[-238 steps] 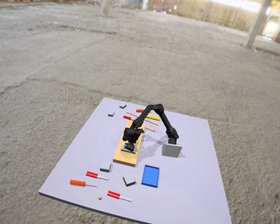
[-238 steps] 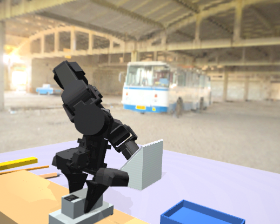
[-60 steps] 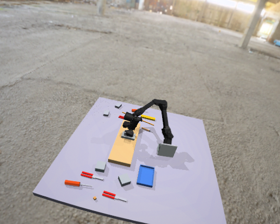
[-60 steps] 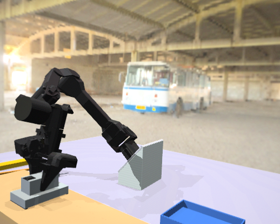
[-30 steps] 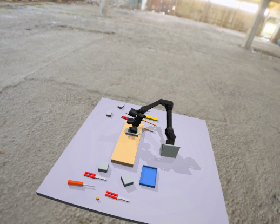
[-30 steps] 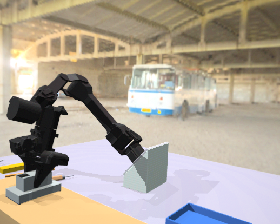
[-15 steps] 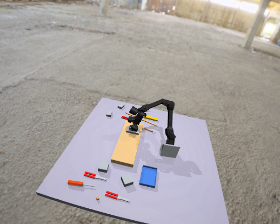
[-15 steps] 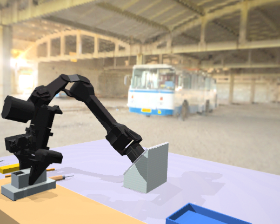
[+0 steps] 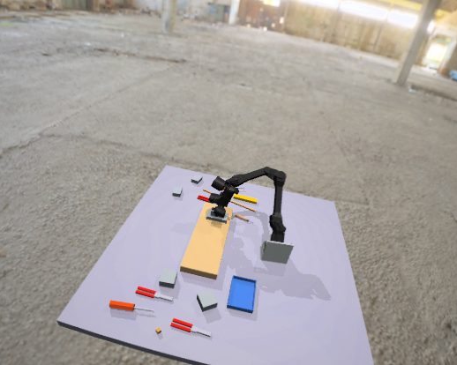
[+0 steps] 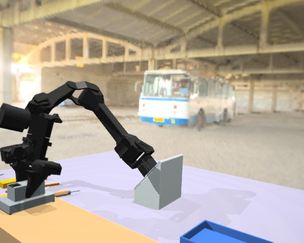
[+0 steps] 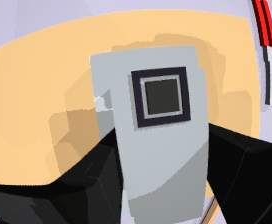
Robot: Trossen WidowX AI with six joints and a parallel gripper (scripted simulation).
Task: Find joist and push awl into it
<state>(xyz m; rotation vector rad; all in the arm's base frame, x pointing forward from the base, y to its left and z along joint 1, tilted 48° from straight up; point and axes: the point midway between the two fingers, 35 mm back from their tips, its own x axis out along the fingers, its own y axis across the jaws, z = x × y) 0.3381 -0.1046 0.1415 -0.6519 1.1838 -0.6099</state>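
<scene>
Now: gripper tip 18 cm past the blue tray, 47 cm to the right of it and 5 cm above it. Round my gripper tip: wooden-handled awl: 19 cm behind, 6 cm to the right, 6 cm below; then grey stud finder: 1 cm ahead, 2 cm above; then yellow bar: 18 cm behind, 27 cm to the right, 6 cm below.
</scene>
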